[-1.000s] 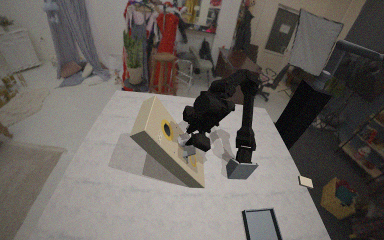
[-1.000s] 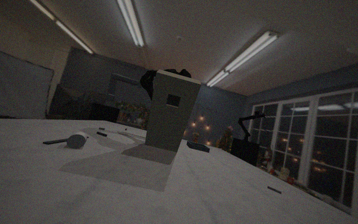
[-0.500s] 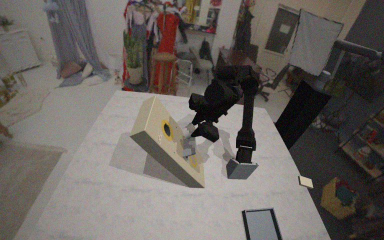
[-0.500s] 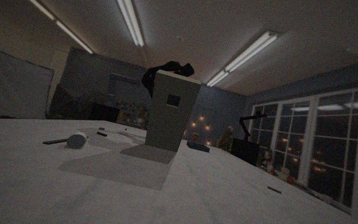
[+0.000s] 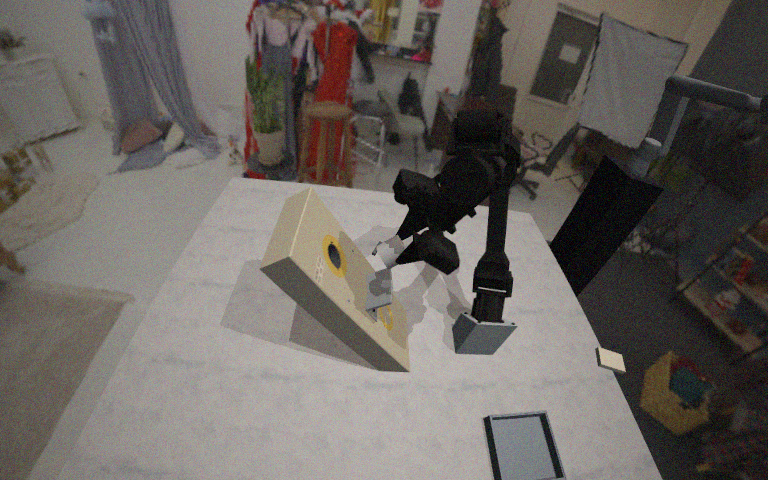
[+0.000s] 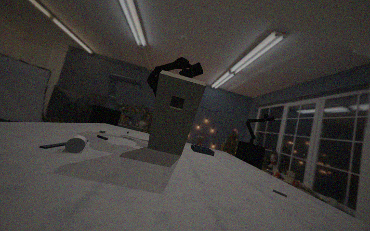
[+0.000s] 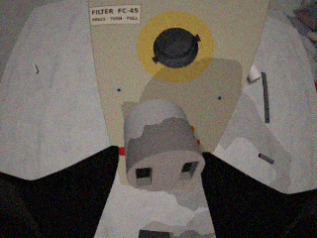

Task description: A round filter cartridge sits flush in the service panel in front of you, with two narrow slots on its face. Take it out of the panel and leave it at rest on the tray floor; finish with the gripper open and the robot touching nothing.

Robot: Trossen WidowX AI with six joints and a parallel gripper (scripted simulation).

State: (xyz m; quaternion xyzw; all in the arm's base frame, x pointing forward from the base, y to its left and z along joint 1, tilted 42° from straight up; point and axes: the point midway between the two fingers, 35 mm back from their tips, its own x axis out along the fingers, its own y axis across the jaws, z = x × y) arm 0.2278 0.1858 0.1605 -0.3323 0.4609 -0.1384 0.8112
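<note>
Right now my gripper tip is 350 mm past the tray, 300 mm above it and 240 mm to the right of it. From my gripper tip the other things lie so: round white filter cartridge right at my gripper tip; grey flap 140 mm below, 20 mm ahead, 10 mm to the right.
</note>
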